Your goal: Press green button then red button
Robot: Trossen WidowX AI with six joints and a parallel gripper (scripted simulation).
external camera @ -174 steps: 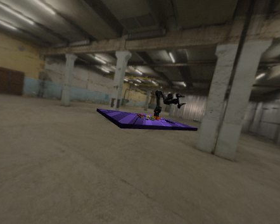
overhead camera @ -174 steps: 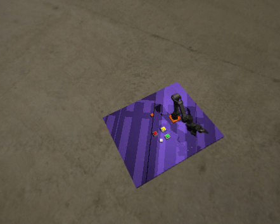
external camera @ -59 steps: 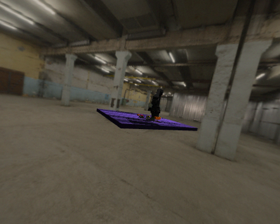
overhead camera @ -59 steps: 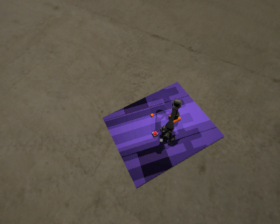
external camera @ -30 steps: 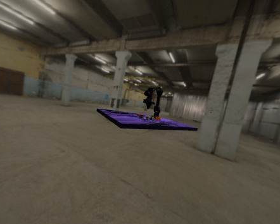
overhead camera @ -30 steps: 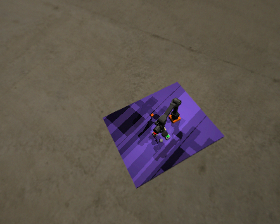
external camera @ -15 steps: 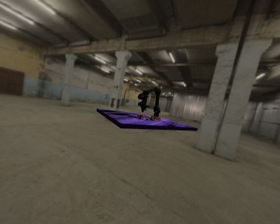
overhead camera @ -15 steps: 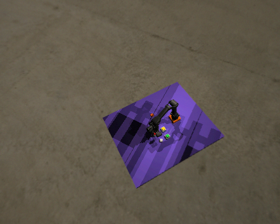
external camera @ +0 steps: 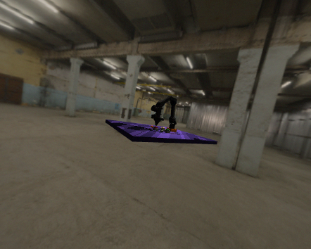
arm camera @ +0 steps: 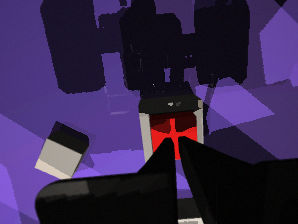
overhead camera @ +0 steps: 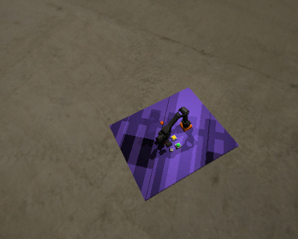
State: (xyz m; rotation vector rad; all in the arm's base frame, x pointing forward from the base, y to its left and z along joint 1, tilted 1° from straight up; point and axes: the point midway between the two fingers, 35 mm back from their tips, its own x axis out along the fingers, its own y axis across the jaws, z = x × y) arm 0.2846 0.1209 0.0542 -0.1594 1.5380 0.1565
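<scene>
My gripper tip is 2 cm above the red button. From my gripper tip the other things lie so: grey block: 4 cm behind, 9 cm to the left, 4 cm below; yellow button: 11 cm behind, 3 cm to the right, 2 cm below; green button: 12 cm behind, 7 cm to the left, 2 cm below.
</scene>
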